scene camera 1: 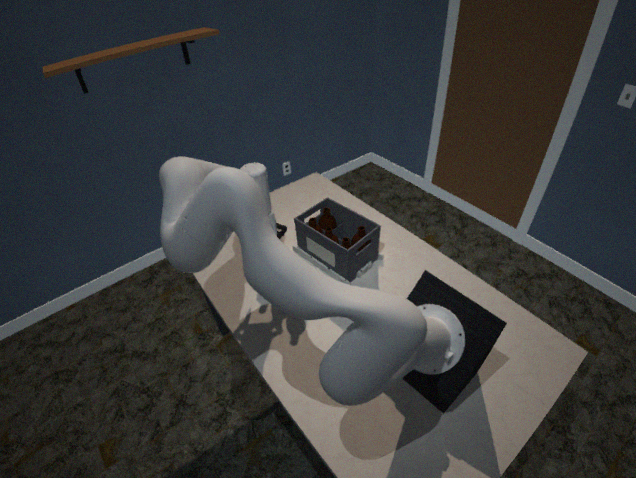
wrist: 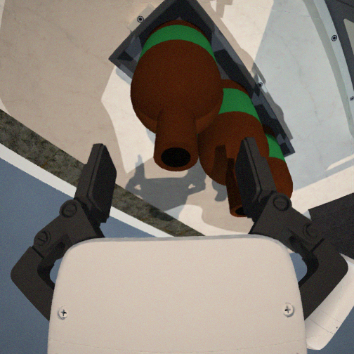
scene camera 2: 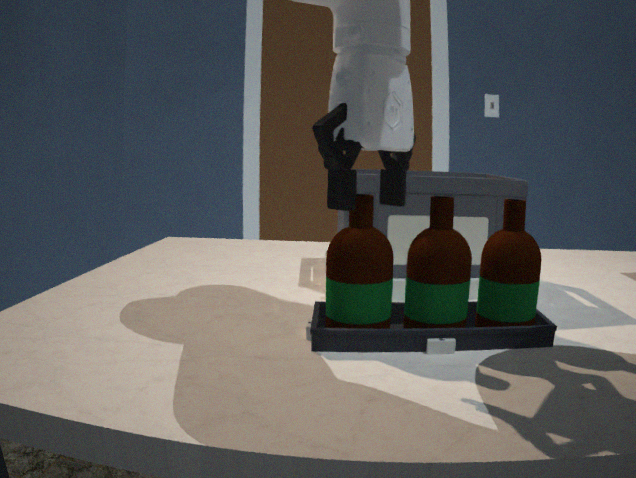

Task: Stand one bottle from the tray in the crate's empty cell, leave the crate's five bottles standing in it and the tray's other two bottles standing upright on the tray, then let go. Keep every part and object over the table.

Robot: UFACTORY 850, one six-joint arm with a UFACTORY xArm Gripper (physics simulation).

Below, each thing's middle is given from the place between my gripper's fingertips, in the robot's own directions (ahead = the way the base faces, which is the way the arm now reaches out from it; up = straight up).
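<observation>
Brown bottle (wrist: 176,91): my hand is 1 cm short of it, 1 cm to the left of it and 6 cm above it.
</observation>
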